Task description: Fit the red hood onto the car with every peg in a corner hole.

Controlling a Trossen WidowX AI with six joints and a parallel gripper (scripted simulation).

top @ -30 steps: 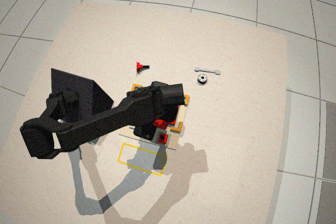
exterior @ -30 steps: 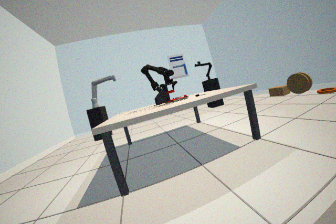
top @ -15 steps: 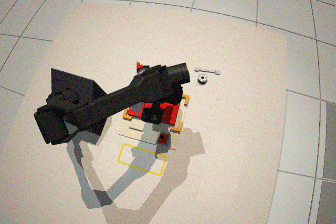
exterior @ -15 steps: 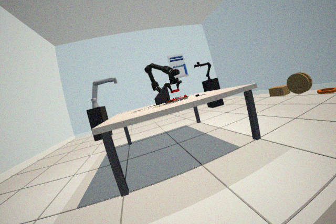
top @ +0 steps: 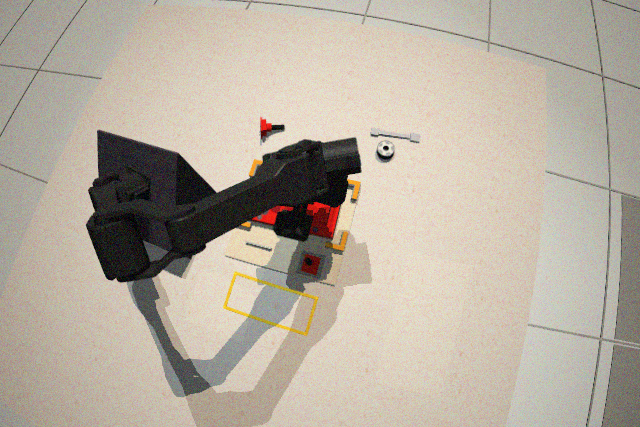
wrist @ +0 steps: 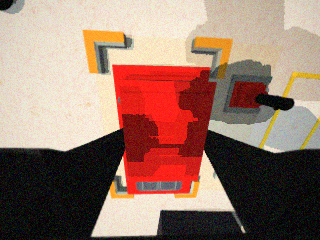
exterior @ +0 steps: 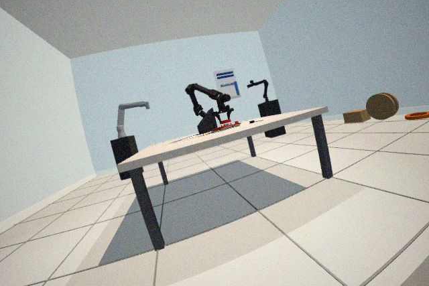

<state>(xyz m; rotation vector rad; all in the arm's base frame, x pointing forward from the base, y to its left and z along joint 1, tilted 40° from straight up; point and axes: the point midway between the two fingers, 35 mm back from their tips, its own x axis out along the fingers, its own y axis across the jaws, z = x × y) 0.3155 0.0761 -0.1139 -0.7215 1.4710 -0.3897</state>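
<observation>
Now: the grey engine block 1 cm to the left of my gripper tip and 4 cm below it. From my gripper tip the other things lie so: hood right at my gripper tip; then grey wrench 10 cm ahead, 25 cm to the left, 6 cm below.
</observation>
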